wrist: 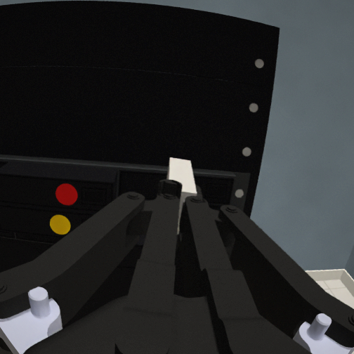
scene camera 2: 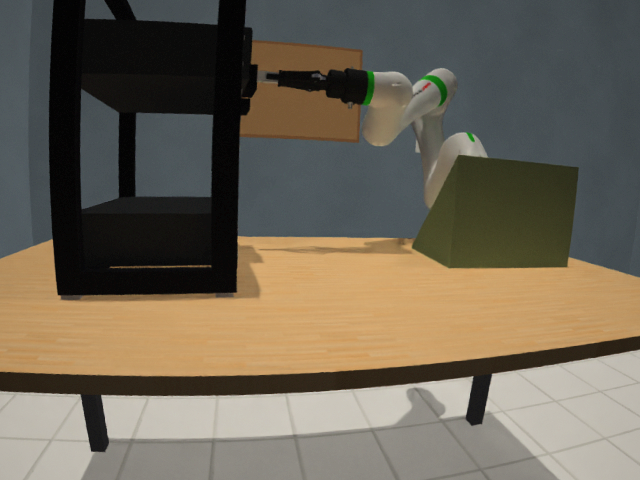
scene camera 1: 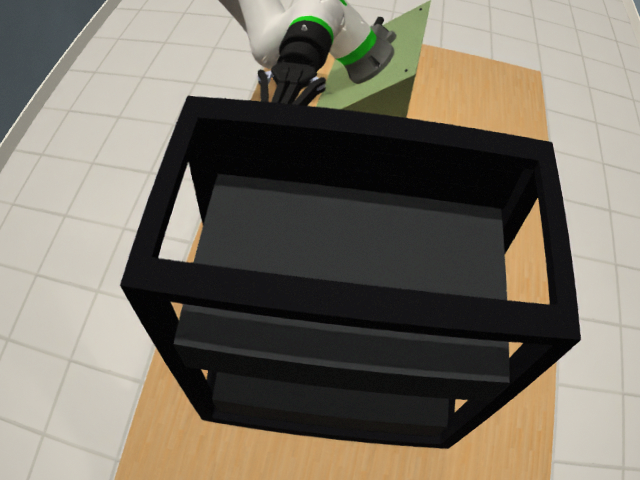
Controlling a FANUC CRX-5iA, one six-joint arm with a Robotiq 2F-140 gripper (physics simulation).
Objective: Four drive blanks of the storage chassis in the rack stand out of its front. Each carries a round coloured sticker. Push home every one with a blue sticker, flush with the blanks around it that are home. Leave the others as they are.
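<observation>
The black storage chassis (scene camera 1: 351, 237) (scene camera 2: 149, 49) (wrist: 242, 182) sits high in the rack (scene camera 1: 351, 304) (scene camera 2: 224, 180). In the wrist view, a red sticker (wrist: 66, 194) is on an upper-left blank and a yellow sticker (wrist: 60, 224) on the blank below; both blanks stand out of the front. No blue sticker shows; the fingers cover part of the right-hand blanks. In scene camera 2, dark blanks (scene camera 2: 253, 80) stick out past the rack post. My gripper (scene camera 2: 266, 76) (wrist: 177, 175) is shut and empty, its pale tips level with these blanks and very close; contact is unclear.
A second dark unit (scene camera 2: 147, 237) sits low in the rack. The green pedestal (scene camera 1: 382, 67) (scene camera 2: 511, 211) stands on the wooden table (scene camera 1: 480, 98) (scene camera 2: 310, 320) behind the arm. A brown board (scene camera 2: 310, 113) hangs on the wall. A pale tray (wrist: 345, 276) shows at lower right.
</observation>
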